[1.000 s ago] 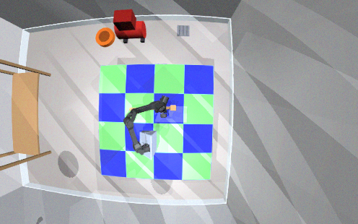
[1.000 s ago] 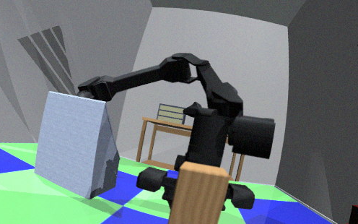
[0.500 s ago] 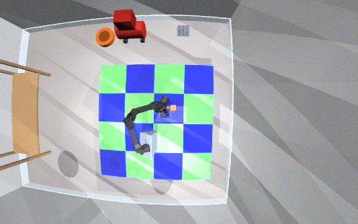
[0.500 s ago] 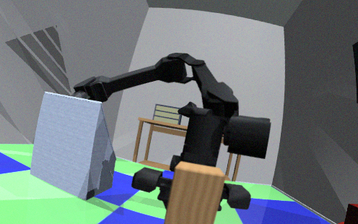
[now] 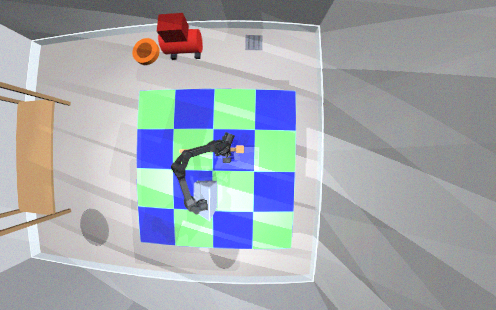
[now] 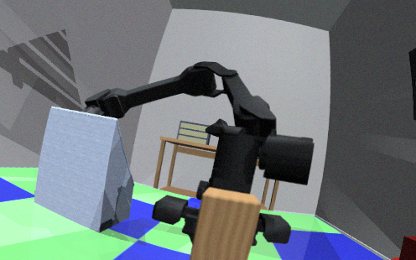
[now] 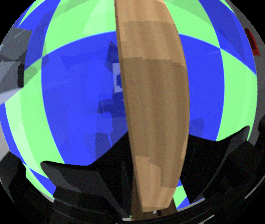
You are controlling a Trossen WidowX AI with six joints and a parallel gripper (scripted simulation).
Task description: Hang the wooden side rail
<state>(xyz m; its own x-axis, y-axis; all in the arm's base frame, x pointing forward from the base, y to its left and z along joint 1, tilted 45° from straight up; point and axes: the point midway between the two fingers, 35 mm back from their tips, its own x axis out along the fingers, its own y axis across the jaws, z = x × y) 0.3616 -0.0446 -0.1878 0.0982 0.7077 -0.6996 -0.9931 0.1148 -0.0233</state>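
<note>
Now: gripper tip 90 mm to the left of the headboard post, 40 mm below it and 10 mm past it.
</note>
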